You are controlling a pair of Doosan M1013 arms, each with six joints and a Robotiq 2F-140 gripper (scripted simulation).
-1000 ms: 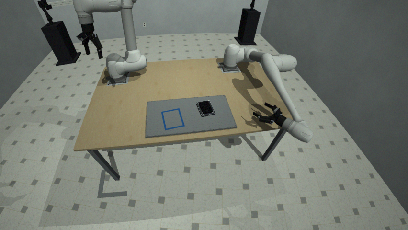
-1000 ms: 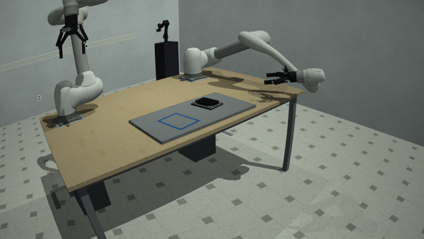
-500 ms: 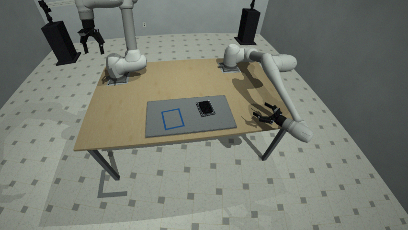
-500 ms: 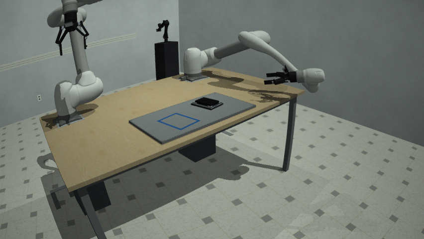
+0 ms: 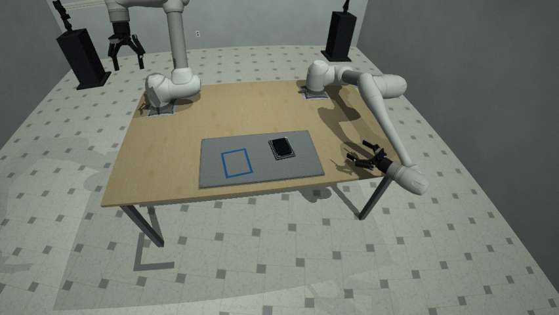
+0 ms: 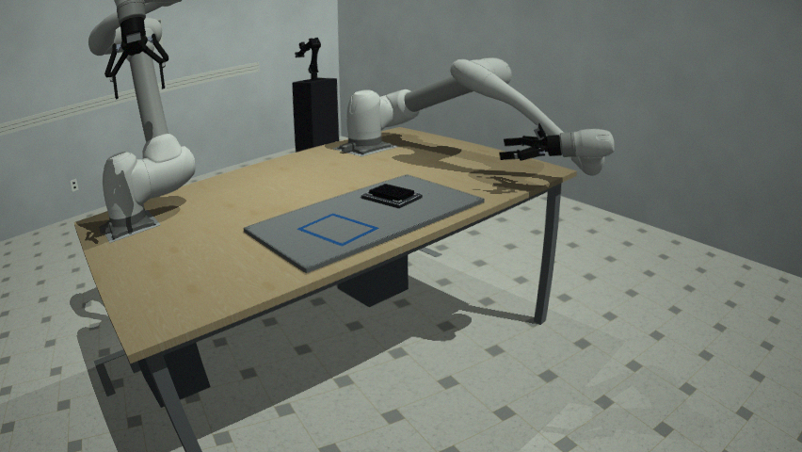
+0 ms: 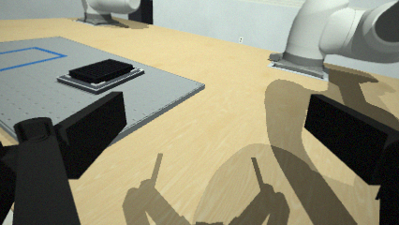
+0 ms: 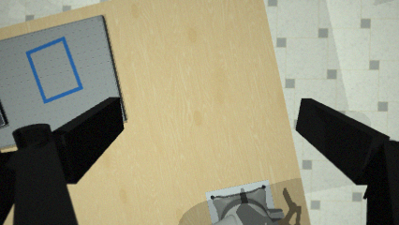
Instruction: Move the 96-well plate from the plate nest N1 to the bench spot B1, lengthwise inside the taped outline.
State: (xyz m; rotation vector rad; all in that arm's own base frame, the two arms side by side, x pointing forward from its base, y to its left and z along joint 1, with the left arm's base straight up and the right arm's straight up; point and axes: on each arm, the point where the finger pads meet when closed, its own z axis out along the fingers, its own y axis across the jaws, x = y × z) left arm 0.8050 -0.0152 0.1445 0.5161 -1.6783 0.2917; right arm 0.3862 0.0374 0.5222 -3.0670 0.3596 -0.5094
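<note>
Right now my left hand is 380 mm to the left of the black 96-well plate, 200 mm past it and 110 mm above it. The rest, counted from my left hand: plate nest: 380 mm to the right, 200 mm behind, 130 mm below.
</note>
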